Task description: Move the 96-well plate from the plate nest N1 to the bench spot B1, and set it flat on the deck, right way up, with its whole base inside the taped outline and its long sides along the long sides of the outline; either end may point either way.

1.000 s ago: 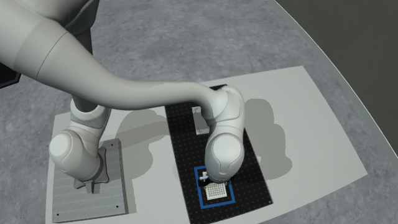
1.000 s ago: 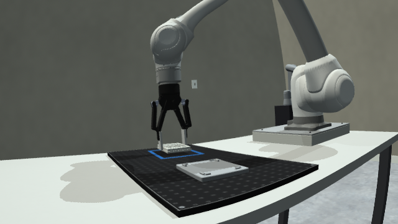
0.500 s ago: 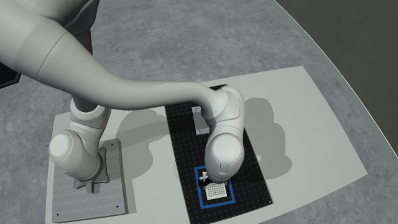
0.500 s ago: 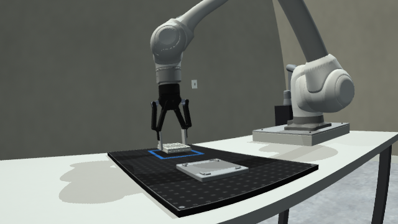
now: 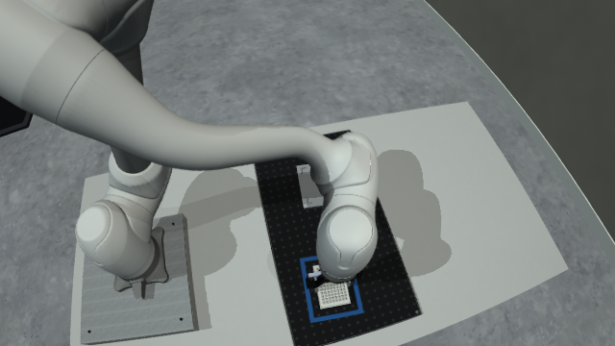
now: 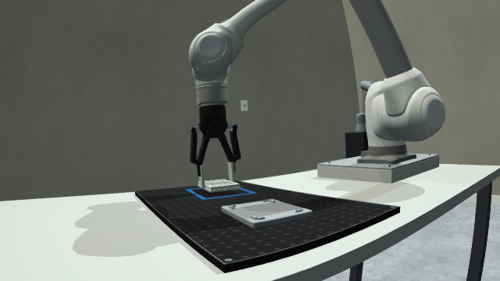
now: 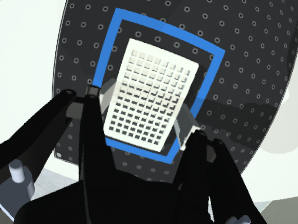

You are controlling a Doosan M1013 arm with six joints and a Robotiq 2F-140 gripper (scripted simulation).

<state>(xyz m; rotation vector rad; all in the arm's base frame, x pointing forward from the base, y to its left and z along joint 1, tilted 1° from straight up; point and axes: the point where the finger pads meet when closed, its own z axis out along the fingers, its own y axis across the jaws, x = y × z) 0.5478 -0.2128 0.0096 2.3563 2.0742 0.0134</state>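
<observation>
My hand is 2 cm above the white 96-well plate. From my hand the other things lie so: grey plate nest N1: 33 cm to the left, 6 cm ahead, 3 cm below.
</observation>
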